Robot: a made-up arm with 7 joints.
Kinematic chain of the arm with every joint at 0, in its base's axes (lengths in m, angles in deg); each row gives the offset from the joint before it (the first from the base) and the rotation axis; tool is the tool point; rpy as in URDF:
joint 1: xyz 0.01 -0.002 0.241 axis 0 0.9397 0.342
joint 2: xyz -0.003 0 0 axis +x
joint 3: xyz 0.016 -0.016 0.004 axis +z
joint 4: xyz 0.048 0 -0.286 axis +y
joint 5: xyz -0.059 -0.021 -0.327 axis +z
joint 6: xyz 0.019 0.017 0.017 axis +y
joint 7: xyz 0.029 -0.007 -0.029 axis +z
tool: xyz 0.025 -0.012 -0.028 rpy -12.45 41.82 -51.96
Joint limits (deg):
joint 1: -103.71..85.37
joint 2: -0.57..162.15
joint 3: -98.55..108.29
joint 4: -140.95..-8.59
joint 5: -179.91..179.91
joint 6: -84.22..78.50
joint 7: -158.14..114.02
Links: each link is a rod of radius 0.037 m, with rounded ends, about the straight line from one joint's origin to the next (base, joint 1, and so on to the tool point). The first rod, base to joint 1, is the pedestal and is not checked.
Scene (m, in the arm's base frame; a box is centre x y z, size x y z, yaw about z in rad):
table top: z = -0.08
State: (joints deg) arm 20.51 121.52 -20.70 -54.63 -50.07 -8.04 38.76
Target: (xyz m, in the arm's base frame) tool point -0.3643 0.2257 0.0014
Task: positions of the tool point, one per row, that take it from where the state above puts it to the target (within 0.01 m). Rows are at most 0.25 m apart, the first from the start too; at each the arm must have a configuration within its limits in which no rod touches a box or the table.
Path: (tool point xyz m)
1: 0.1683 0.5719 0.1384
2: 0.0497 0.5732 0.0866
3: -0.0802 0.5551 0.0740
4: -0.2498 0.4146 -0.0008
5: -0.3643 0.2257 0.0014

